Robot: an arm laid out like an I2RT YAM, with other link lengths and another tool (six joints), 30 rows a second.
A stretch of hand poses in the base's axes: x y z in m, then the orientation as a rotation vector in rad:
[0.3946, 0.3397, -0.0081, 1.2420, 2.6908, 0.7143]
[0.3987, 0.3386, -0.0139, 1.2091, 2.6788, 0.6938]
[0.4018, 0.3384, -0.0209, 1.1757, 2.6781, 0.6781]
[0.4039, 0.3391, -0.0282, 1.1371, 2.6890, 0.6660]
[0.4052, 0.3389, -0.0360, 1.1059, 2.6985, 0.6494]
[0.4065, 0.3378, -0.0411, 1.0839, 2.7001, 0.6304]
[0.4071, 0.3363, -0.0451, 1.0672, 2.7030, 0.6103]
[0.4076, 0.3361, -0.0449, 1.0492, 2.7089, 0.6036]
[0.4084, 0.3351, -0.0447, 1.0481, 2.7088, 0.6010]
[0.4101, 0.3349, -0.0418, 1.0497, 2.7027, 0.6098]
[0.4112, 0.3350, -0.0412, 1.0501, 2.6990, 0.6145]
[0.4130, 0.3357, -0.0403, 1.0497, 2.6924, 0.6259]
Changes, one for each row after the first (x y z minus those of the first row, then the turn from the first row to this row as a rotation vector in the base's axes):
[0.0041, -0.0011, -0.0058, -0.0224, -0.0245, 0.0088]
[0.0072, -0.0013, -0.0128, -0.0395, -0.0403, 0.0238]
[0.0093, -0.0006, -0.0201, -0.0526, -0.0495, 0.0474]
[0.0106, -0.0008, -0.0279, -0.0676, -0.0553, 0.0664]
[0.0119, -0.0019, -0.0330, -0.0842, -0.0627, 0.0771]
[0.0125, -0.0034, -0.0370, -0.1002, -0.0663, 0.0856]
[0.0130, -0.0036, -0.0368, -0.1067, -0.0692, 0.0973]
[0.0138, -0.0046, -0.0366, -0.1086, -0.0695, 0.0976]
[0.0155, -0.0048, -0.0337, -0.1037, -0.0746, 0.0946]
[0.0166, -0.0047, -0.0331, -0.1013, -0.0779, 0.0931]
[0.0184, -0.0040, -0.0322, -0.0950, -0.0845, 0.0912]

